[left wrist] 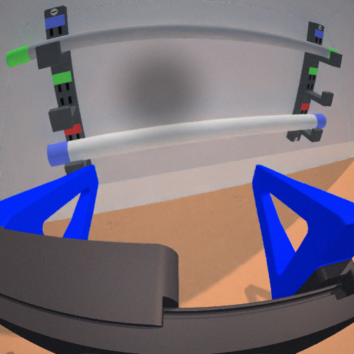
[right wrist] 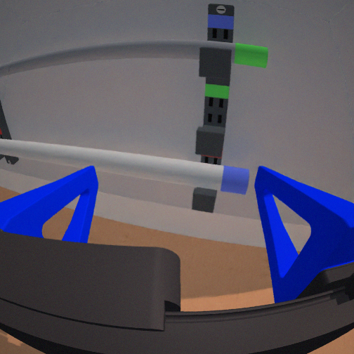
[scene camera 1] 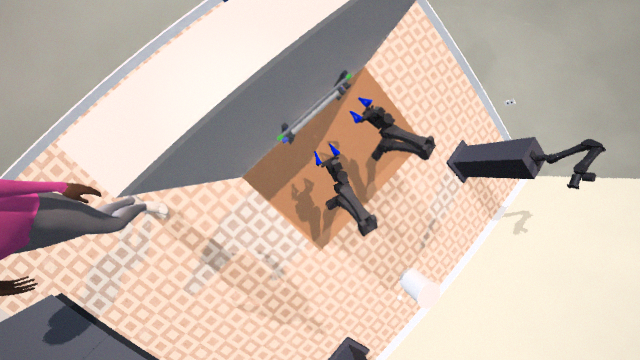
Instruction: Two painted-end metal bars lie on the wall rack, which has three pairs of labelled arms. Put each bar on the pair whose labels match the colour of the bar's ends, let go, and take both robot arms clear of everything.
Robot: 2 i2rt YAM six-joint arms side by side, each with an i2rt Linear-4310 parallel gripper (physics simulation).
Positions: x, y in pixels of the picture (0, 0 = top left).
Labels:
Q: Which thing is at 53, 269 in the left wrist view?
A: My left gripper.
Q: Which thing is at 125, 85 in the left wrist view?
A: A grey wall.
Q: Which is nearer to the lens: the blue-ended bar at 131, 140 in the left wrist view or the green-ended bar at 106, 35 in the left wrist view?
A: The green-ended bar.

